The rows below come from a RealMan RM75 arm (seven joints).
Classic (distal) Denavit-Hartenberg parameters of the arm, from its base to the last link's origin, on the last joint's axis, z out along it. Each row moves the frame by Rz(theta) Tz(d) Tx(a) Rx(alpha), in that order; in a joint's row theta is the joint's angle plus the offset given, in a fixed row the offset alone. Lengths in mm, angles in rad.
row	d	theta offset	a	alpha
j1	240.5	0	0	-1.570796
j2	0	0	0	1.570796
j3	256	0	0	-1.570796
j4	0	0	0	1.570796
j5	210	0	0	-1.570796
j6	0	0	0	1.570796
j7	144	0	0	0
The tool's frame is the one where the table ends.
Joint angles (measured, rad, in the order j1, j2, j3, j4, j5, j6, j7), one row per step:
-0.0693 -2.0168 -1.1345 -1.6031 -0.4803 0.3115 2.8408
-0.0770 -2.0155 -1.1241 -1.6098 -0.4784 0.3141 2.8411
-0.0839 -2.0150 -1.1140 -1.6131 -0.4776 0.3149 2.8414
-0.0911 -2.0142 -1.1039 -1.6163 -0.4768 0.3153 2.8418
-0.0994 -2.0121 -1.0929 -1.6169 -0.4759 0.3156 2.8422
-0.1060 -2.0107 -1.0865 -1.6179 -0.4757 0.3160 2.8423
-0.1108 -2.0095 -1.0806 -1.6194 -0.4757 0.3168 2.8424
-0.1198 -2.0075 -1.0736 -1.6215 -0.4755 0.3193 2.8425
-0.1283 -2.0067 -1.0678 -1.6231 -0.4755 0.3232 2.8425
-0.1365 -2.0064 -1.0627 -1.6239 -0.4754 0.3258 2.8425
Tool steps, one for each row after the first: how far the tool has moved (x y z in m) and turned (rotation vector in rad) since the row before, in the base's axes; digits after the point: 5 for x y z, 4 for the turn. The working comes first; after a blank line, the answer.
Tool pose at each row, in the base's axes (x y z in m, rotation vector in rad; the steps are taken from these numbers as rounded here):
-0.16301 0.31897 -0.03137 -1.9562 -1.1849 -0.6886
-0.15784 0.31830 -0.03326 -1.9755 -1.1727 -0.6915
-0.15365 0.31753 -0.03554 -1.9924 -1.1638 -0.6938
-0.14947 0.31675 -0.03773 -2.0094 -1.1542 -0.6962
-0.14607 0.31596 -0.04027 -2.0275 -1.1441 -0.6946
-0.14341 0.31570 -0.04164 -2.0394 -1.1366 -0.6951
-0.14121 0.31521 -0.04289 -2.0497 -1.1309 -0.6952
-0.13780 0.31500 -0.04434 -2.0647 -1.1211 -0.6948
-0.13466 0.31479 -0.04587 -2.0783 -1.1139 -0.6937
-0.13168 0.31472 -0.04728 -2.0903 -1.1067 -0.6936

0.00517 -0.00067 -0.00189 -0.0082 0.0020 -0.0172
0.00419 -0.00077 -0.00228 -0.0082 0.0010 -0.0140
0.00418 -0.00078 -0.00219 -0.0080 0.0012 -0.0144
0.00340 -0.00079 -0.00254 -0.0093 0.0041 -0.0139
0.00266 -0.00026 -0.00137 -0.0055 0.0019 -0.0101
0.00220 -0.00049 -0.00125 -0.0052 0.0015 -0.0082
0.00341 -0.00021 -0.00145 -0.0070 0.0032 -0.0125
0.00314 -0.00021 -0.00153 -0.0073 0.0026 -0.0102
0.00298 -0.00007 -0.00141 -0.0060 0.0020 -0.0097

